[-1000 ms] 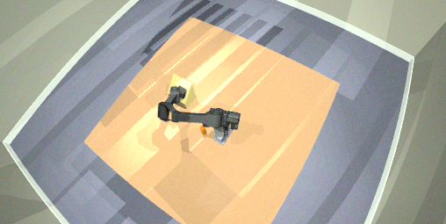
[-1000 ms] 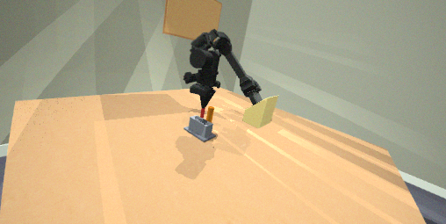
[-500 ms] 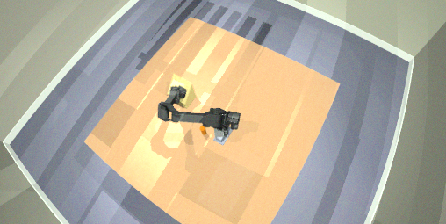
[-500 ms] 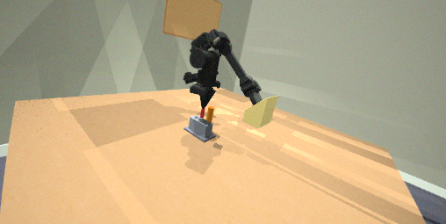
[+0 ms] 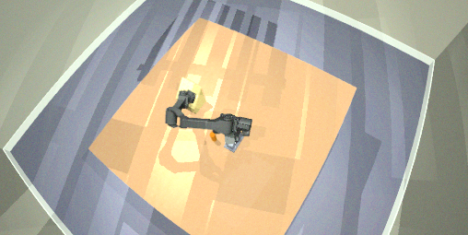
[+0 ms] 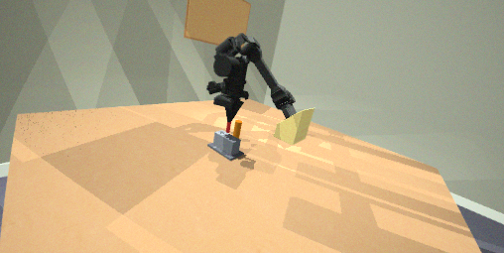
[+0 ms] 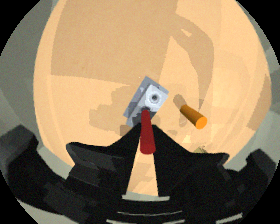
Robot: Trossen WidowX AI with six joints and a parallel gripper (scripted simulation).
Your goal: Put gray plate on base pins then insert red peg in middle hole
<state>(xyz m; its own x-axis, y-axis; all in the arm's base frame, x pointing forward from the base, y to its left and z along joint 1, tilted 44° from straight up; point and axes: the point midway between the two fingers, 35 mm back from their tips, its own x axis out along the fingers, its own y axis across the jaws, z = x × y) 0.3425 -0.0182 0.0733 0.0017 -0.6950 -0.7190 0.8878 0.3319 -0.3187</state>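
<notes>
Now: the red peg right at my gripper tip. From my gripper tip the other things lie so: base (10 cm below); gray plate (7 cm below); orange cylinder (11 cm behind, 5 cm to the right, 7 cm below).
</notes>
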